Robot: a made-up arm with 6 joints.
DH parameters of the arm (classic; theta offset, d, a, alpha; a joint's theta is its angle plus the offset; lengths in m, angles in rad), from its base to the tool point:
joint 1: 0 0.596 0.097 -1.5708
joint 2: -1.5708 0 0.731 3.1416
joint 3: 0 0 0.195 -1.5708
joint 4: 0 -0.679 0 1.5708
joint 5: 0 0 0 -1.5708
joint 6: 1.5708 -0.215 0 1.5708
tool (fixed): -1.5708 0 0 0
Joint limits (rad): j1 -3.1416..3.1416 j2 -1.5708..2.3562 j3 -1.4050..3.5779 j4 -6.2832..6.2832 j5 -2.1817..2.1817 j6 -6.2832..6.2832
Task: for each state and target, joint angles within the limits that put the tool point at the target. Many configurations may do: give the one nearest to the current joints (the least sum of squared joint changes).
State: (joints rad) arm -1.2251 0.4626 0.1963 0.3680 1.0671 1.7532
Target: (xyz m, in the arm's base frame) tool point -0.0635 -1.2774 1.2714
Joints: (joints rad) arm -1.6676 0.4441 0.0155 0.3245 1.0722 1.7532
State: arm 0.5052 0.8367 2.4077 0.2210 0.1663 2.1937
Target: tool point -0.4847 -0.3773 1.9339
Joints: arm 0.6720 -0.0278 2.1453 0.2113 0.1447 2.1937
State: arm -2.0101 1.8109 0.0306 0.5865 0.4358 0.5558
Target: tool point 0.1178 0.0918 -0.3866
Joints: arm -2.1014 2.3155 -0.5568 0.6755 0.4227 0.5558
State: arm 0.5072 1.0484 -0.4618 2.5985 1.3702 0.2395
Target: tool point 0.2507 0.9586 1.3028
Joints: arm 1.1658 0.2272 0.1597 2.3717 1.3936 0.2395
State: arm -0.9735 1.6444 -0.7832 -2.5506 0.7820 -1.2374
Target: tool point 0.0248 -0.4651 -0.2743
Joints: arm -1.3110 1.7218 -0.3986 -2.4179 0.7355 -1.2374
